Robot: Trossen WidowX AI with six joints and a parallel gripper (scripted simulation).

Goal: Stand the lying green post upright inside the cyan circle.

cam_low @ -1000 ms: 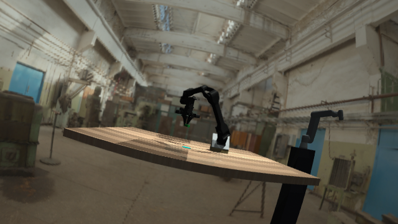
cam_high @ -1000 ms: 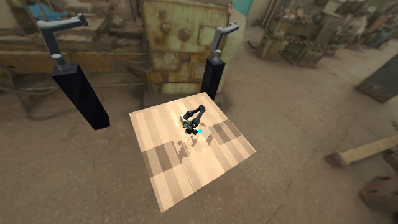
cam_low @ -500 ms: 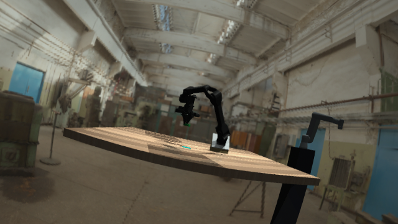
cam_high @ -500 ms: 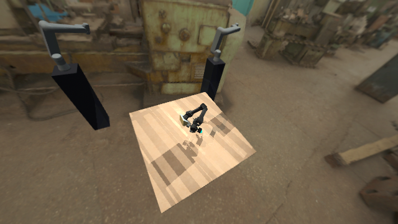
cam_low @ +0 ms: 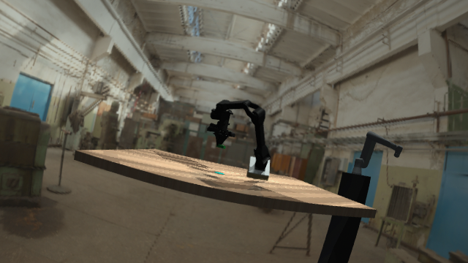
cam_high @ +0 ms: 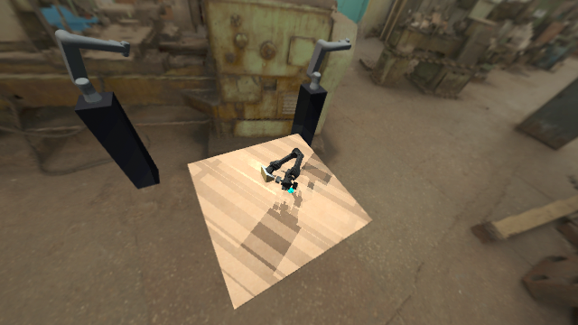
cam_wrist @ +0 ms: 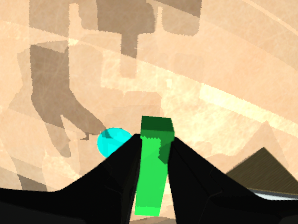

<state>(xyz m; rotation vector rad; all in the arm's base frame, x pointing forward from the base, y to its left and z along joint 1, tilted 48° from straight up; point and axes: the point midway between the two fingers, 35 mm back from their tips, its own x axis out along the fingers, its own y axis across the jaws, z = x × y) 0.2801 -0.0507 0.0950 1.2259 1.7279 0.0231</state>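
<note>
Now: the cyan circle 15 cm below my gripper tip, 10 cm to the left of it and 4 cm behind it. Also, from my gripper tip: green post 1 cm to the left, 1 cm behind.
</note>
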